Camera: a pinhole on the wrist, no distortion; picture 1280 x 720 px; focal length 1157.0 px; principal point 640.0 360.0 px. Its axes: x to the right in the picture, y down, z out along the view. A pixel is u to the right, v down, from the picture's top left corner.
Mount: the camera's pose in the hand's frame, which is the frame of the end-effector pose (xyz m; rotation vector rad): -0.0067 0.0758 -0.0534 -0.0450 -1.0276 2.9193
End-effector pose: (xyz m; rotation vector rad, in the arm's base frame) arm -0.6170 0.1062 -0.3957 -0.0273 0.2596 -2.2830
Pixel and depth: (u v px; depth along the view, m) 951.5 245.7 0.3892
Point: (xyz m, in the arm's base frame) -0.6022 0.2369 -0.0948
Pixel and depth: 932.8 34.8 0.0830
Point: -0.5621 0.0965 -0.3771
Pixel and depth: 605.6 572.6 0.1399
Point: -0.6302 0.1267 -0.3501
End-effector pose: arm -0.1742 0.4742 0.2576 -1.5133 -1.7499 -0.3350
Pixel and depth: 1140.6 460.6 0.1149
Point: -0.1874 0.4487 0.1957
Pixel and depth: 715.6 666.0 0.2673
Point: -0.3514 0.4813 0.1998
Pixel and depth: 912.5 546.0 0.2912
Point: -0.3589 0.4675 0.1405
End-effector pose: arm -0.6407 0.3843 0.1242 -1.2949 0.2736 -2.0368
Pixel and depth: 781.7 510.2 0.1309
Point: -0.6090 0.4236 0.1312
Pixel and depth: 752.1 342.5 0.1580
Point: -0.5813 0.4309 0.1482
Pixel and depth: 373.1 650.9 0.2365
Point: -0.6226 0.4673 0.2571
